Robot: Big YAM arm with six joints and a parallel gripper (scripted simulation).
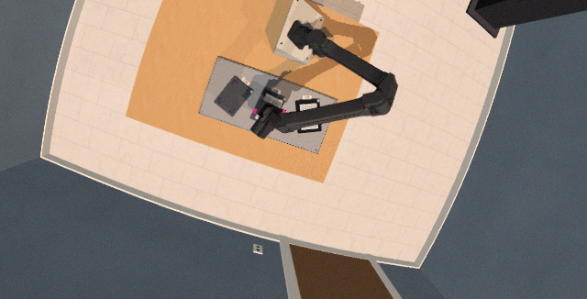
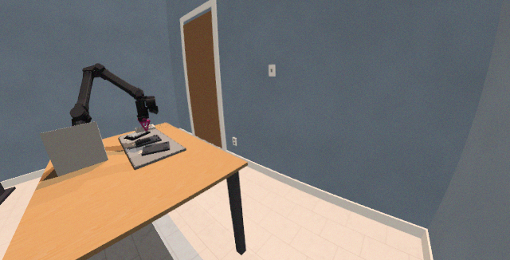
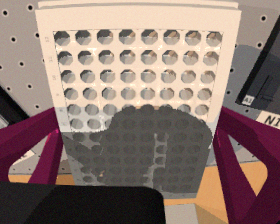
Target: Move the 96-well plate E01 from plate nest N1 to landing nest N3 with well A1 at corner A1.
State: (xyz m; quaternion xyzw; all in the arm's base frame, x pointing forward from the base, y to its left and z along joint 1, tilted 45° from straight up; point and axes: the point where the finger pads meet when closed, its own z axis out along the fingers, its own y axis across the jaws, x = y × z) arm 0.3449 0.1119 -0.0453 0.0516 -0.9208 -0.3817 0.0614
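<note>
The dark landing nest N3 lies 90 mm below my hand. Round my hand: dark plate nest N1: 30 mm ahead, 180 mm to the right, 90 mm below; label N1: 70 mm behind, 160 mm to the right, 100 mm below.
</note>
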